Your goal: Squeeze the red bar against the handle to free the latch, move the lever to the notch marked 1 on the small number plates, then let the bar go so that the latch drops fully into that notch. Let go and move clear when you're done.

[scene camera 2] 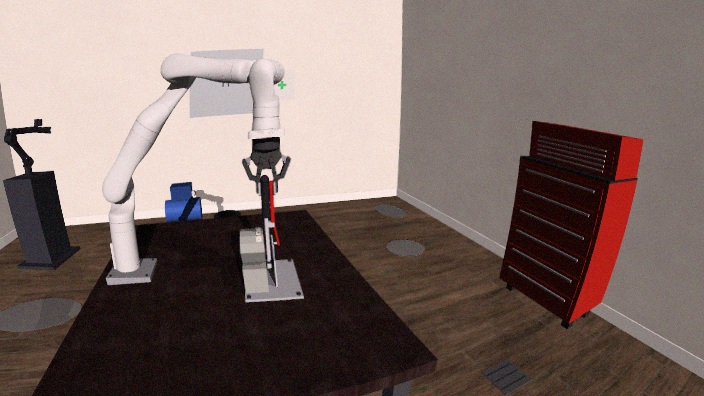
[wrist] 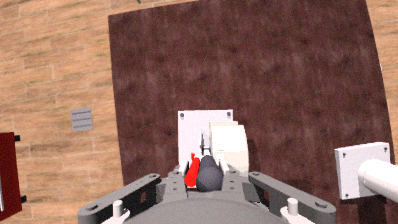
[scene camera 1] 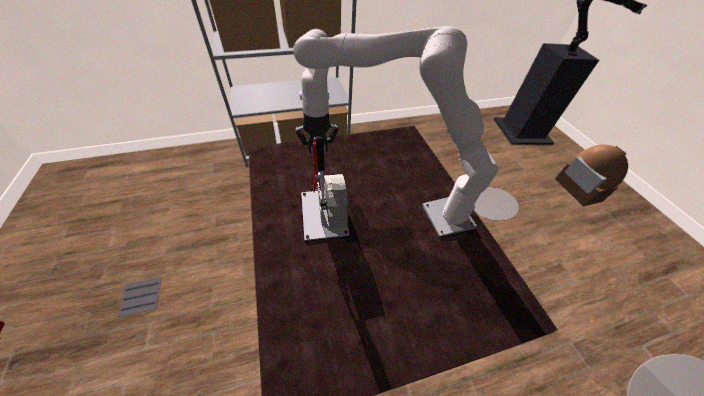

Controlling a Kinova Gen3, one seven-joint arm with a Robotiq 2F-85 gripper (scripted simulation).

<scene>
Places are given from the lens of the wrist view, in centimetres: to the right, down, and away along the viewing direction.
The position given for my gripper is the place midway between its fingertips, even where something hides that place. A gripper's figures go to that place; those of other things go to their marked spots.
my gripper (wrist: 203, 168): 1, 7, 16
notched housing (wrist: 215, 128): 4, 4, 31
</scene>
